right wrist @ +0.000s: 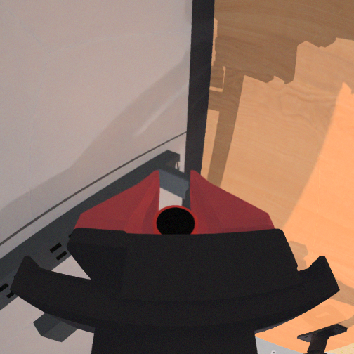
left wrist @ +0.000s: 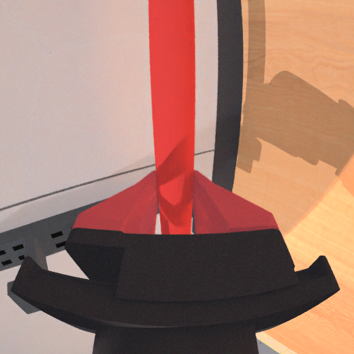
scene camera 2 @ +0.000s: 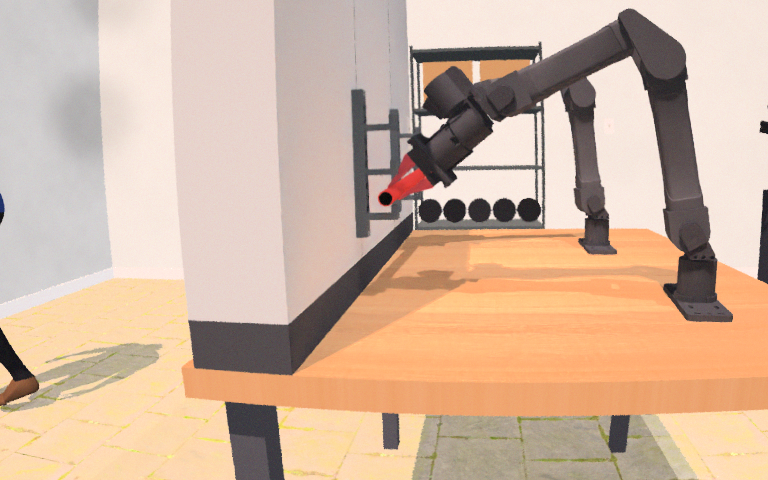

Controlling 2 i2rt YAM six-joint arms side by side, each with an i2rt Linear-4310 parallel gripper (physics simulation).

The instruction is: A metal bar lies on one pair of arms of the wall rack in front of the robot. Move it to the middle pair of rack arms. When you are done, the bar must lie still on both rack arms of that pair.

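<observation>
A red bar (scene camera 2: 385, 198) (left wrist: 172, 75) (right wrist: 175, 222) with a black end face is held between both grippers. My left gripper (scene camera 2: 391, 190) (left wrist: 174, 177) is shut on the bar, which extends past its fingertips in the left wrist view. My right gripper (right wrist: 174, 177) is shut on the bar near its end. In scene camera 2, the bar's near end appears between the middle and lowest arms of the grey wall rack (scene camera 2: 359, 164) (left wrist: 30, 239) (right wrist: 100, 202), between the upright and the front lips. Whether the bar touches any rack arm cannot be told. The right gripper is hidden in scene camera 2.
The white wall (scene camera 2: 317, 141) with a dark base strip (scene camera 2: 240, 345) stands along the wooden table (scene camera 2: 481, 350). A shelf unit (scene camera 2: 475, 54) with several black discs stands at the back. Rack arms (left wrist: 25, 297) (right wrist: 57, 327) stick out beside both grippers in the wrist views.
</observation>
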